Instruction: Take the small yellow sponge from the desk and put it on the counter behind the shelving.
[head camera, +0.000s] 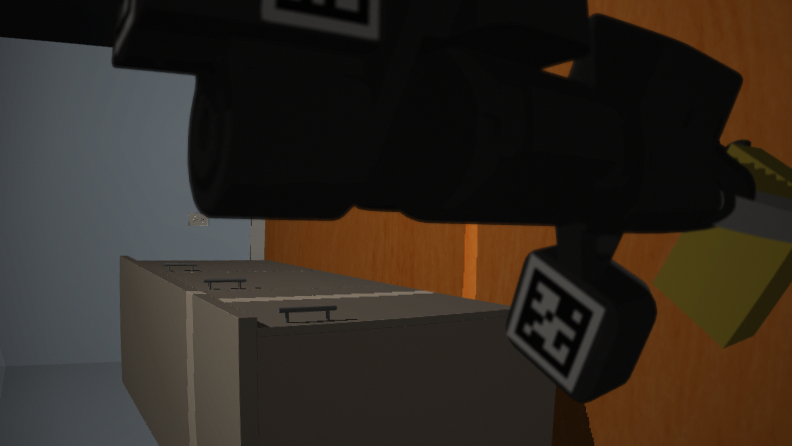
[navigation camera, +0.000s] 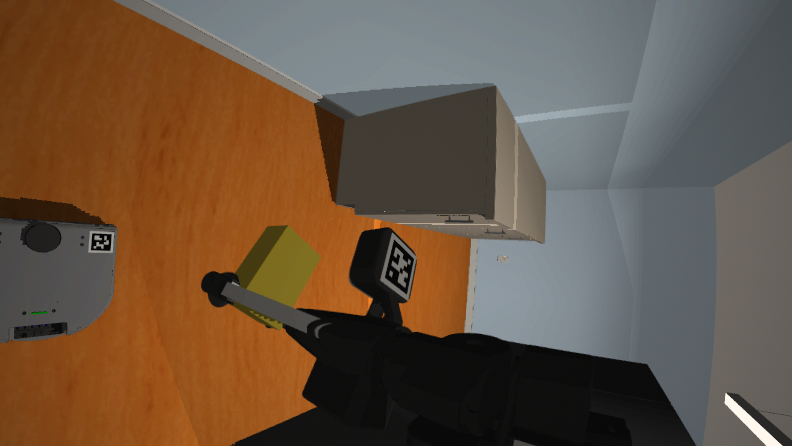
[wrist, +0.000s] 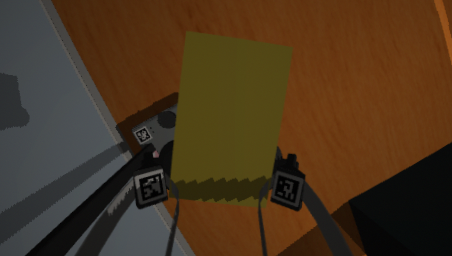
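Observation:
The small yellow sponge is a thick rectangular block. My gripper is shut on it, with one fingertip at each side near its lower end in the wrist view. The sponge hangs in the air above the wooden floor. In the head view the wrist covers much of the upper part, and the sponge is cut off at the right edge. A long beige cabinet with a flat top and dark handles stands apart from the sponge; I cannot tell if it is the named counter. I cannot make out the desk or shelving.
The head and navigation views are turned sideways. The cabinet stands by a blue-grey wall. My own base stands on the wooden floor at the left of the navigation view. A dark block fills the lower right in the wrist view.

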